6 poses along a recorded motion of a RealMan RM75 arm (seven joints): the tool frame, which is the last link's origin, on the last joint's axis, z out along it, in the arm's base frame.
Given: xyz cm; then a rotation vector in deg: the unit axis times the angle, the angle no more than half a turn.
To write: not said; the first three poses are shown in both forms.
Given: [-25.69 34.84 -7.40 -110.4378 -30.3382 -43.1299]
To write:
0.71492 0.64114 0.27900 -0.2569
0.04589 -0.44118 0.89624 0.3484
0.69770 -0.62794 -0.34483 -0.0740
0 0 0 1

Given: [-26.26 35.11 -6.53 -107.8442 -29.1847 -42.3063]
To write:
0.72387 0.63733 0.26424 -0.2626
0.02068 -0.40286 0.91503 0.3511
0.68963 -0.65689 -0.30480 -0.0653
0 0 0 1

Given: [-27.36 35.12 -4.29 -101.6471 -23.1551 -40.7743]
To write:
0.75897 0.59588 0.26247 -0.2736
-0.07985 -0.31488 0.94577 0.3512
0.64621 -0.73877 -0.19140 -0.0429
0 0 0 1

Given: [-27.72 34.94 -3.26 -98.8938 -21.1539 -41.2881]
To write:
0.76021 0.58996 0.27208 -0.2772
-0.12380 -0.27958 0.95211 0.3494
0.63777 -0.75749 -0.13950 -0.0326
0 0 0 1

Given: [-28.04 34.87 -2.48 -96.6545 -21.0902 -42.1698]
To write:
0.74984 0.60327 0.27166 -0.2804
-0.14451 -0.25135 0.95705 0.3487
0.64564 -0.75689 -0.10129 -0.0248
0 0 0 1

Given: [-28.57 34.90 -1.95 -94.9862 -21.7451 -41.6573]
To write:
0.74927 0.61244 0.25203 -0.2857
-0.14338 -0.22152 0.96456 0.3490
0.64656 -0.75885 -0.07816 -0.0195
0 0 0 1

